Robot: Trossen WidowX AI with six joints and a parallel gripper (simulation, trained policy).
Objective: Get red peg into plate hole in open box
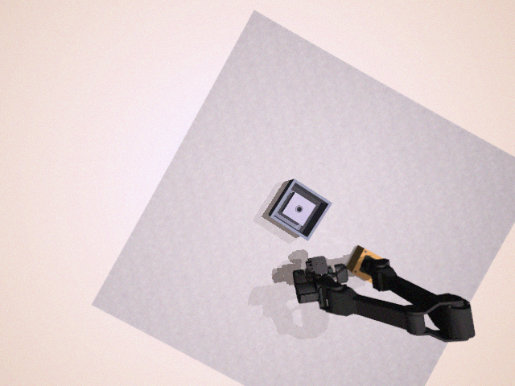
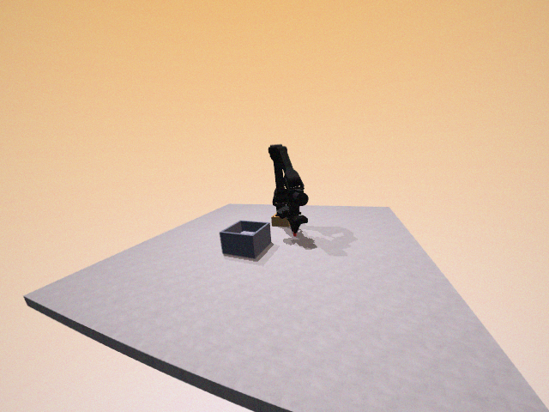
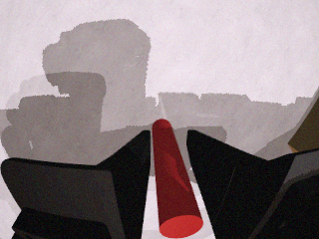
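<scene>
Right now my gripper tip is 16 cm short of the pale plate, 18 cm to the left of it and 3 cm below it. The rest, counted from my gripper tip: dark box 16 cm ahead, 18 cm to the right, 1 cm above; then red peg 2 cm above.
</scene>
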